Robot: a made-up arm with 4 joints. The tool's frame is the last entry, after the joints.
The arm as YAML. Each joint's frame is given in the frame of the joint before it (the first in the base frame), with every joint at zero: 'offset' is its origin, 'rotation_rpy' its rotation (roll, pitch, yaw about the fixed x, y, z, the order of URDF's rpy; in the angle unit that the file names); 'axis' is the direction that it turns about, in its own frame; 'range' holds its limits. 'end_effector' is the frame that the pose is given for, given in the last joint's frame.
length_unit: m
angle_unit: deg
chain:
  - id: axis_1
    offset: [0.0, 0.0, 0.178]
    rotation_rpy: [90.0, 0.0, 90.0]
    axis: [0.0, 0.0, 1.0]
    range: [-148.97, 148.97]
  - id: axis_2
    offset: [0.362, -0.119, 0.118]
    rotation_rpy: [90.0, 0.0, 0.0]
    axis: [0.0, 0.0, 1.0]
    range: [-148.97, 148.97]
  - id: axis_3
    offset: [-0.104, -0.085, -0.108]
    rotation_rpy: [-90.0, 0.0, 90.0]
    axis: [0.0, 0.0, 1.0]
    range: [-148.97, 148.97]
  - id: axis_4
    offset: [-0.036, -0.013, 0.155]
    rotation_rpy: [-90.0, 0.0, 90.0]
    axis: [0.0, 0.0, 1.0]
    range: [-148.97, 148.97]
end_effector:
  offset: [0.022, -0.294, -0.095]
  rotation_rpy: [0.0, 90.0, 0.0]
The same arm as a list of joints. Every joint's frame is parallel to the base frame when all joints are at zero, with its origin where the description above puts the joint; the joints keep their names.
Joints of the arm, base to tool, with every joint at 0 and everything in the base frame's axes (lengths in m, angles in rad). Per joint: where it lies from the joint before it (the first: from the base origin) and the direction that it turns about. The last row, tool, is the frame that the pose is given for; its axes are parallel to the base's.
axis_1: origin 0.0000 0.0000 0.1780 axis 1 0 0
axis_2: origin 0.1180 0.3620 -0.1190 axis 0 0 -1
axis_3: origin -0.0850 -0.1040 0.1080 axis 0 -1 0
axis_4: origin -0.0360 -0.1550 -0.0130 axis -1 0 0
tool: origin 0.0950 -0.2940 0.0220
Joint limits (rad, base to tool): -2.6000..2.6000 -2.6000..2.6000 -2.6000..2.6000 -2.6000..2.6000

